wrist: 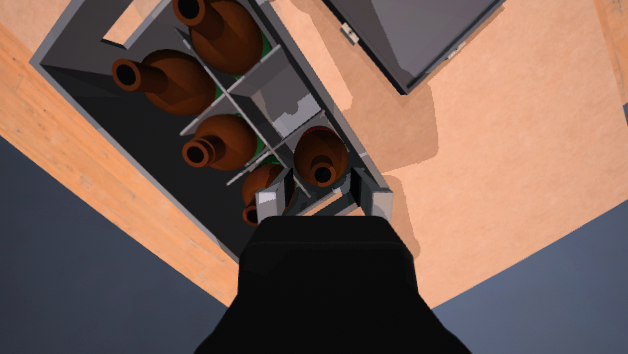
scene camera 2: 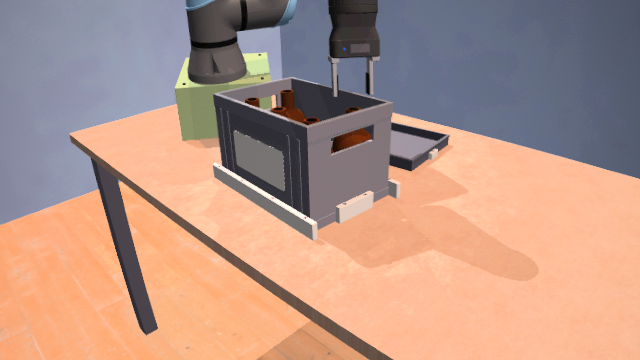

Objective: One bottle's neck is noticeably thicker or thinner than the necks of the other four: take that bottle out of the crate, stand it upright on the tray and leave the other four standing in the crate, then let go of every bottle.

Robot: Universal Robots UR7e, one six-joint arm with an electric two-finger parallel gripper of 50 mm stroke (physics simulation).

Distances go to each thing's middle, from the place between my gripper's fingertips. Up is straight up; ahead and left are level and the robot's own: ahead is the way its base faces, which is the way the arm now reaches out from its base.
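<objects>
My hand: 100 mm higher than the red-labelled bottle (wrist: 320, 158).
</objects>
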